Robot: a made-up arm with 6 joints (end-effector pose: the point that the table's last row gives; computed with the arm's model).
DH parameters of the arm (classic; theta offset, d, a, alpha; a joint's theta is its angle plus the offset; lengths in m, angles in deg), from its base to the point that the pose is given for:
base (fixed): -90 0.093 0.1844 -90
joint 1: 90 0.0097 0.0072 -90
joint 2: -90 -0.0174 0.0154 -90
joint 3: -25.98 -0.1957 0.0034 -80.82
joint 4: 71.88 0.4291 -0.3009 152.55
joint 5: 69.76 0.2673 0.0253 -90
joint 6: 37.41 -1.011 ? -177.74
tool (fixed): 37.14 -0.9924 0 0
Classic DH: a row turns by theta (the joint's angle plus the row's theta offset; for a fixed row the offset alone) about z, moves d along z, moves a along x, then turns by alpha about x.
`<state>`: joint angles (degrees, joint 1 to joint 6).
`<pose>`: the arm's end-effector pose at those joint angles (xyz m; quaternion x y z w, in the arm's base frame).
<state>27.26 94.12 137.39 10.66 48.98 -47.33</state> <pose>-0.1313 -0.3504 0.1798 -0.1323 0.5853 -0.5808 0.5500</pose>
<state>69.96 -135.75 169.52 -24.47 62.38 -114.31</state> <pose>0.0936 -0.2299 0.2436 -0.3072 0.8118 0.1746 0.4649</pose>
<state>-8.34 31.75 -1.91 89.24 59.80 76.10</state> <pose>0.4940 -0.2676 0.0302 0.1600 0.2037 -0.6211 0.7397</pose>
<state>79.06 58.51 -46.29 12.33 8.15 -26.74</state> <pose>0.0099 0.0613 0.1384 0.7218 -0.0058 0.6072 0.3320</pose>
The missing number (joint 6, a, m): 0.0216
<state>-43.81 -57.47 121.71 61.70 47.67 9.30</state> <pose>-0.1614 -0.5466 0.2277 0.3585 -0.6617 -0.5234 0.3997</pose>
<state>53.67 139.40 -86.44 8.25 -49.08 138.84</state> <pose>-0.1966 -0.1277 0.1596 -0.1758 0.9560 -0.1354 0.1917</pose>
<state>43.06 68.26 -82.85 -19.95 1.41 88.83</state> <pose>-0.0350 -0.0129 -0.1005 0.1824 0.4310 0.2426 0.8498</pose>
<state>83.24 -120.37 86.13 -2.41 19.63 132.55</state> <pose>0.2011 -0.1437 -0.0304 -0.5499 -0.6320 0.1713 0.5185</pose>
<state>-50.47 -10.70 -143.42 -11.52 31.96 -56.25</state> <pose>0.0630 -0.2501 -0.0865 0.2683 -0.6116 -0.6936 0.2699</pose>
